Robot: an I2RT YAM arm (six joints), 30 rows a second.
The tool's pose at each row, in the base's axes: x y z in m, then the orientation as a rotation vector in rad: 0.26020 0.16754 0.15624 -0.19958 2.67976 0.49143; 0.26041 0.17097 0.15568 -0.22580 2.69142 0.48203; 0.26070 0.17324 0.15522 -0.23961 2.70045 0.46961; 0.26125 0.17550 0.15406 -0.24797 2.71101 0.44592; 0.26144 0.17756 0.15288 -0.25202 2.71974 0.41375; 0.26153 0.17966 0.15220 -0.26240 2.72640 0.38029; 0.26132 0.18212 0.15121 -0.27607 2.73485 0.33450; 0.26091 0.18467 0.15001 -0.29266 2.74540 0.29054; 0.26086 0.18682 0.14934 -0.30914 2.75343 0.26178; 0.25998 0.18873 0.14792 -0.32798 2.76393 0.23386
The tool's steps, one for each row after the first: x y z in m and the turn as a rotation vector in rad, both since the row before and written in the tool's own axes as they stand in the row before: -0.00018 0.00297 0.00182 0.00337 0.01537 -0.01695; -0.00027 0.00190 0.00132 0.00712 0.01032 -0.00951; -0.00026 0.00164 0.00200 0.01580 0.00996 -0.00730; 0.00007 0.00156 0.00180 0.02220 0.00701 -0.00603; -0.00006 0.00178 0.00130 0.02208 0.00643 -0.01083; 0.00026 0.00215 0.00154 0.03017 0.00867 -0.01447; 0.00046 0.00229 0.00163 0.02832 0.01199 -0.01569; -0.00006 0.00196 0.00111 0.01761 0.01026 -0.01381; 0.00098 0.00185 0.00144 0.01651 0.01340 -0.01481
